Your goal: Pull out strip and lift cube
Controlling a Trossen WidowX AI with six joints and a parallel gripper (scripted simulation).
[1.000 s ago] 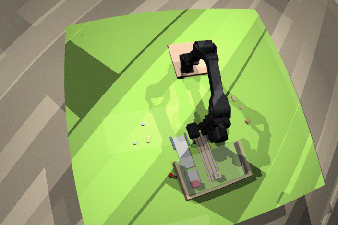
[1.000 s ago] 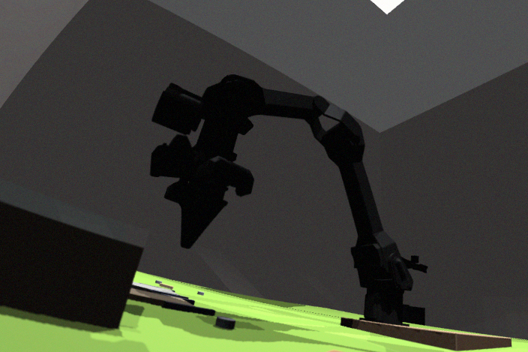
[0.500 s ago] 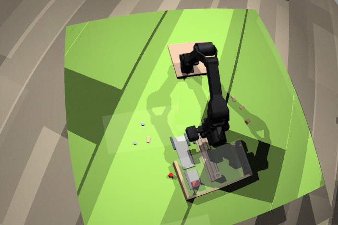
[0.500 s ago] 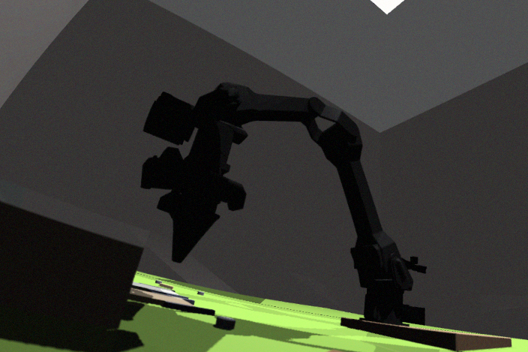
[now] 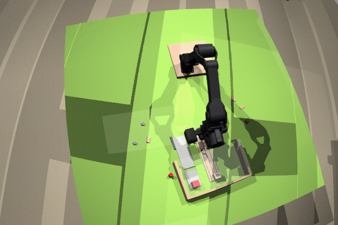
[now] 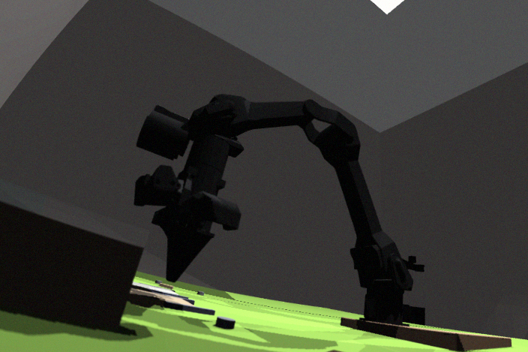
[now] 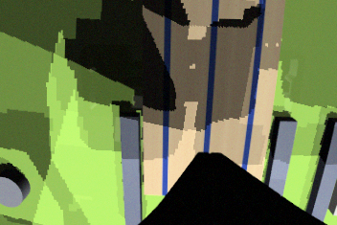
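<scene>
Now: gripper tip 9 cm short of the tan strip, 2 cm to the right of it and 2 cm above it. The rest, counted from my gripper tip: grey disc: 6 cm behind, 9 cm to the left, 2 cm below; labelled cube: 19 cm ahead, 5 cm to the left, 1 cm below; red knob: 17 cm ahead, 15 cm to the right, 2 cm below.
</scene>
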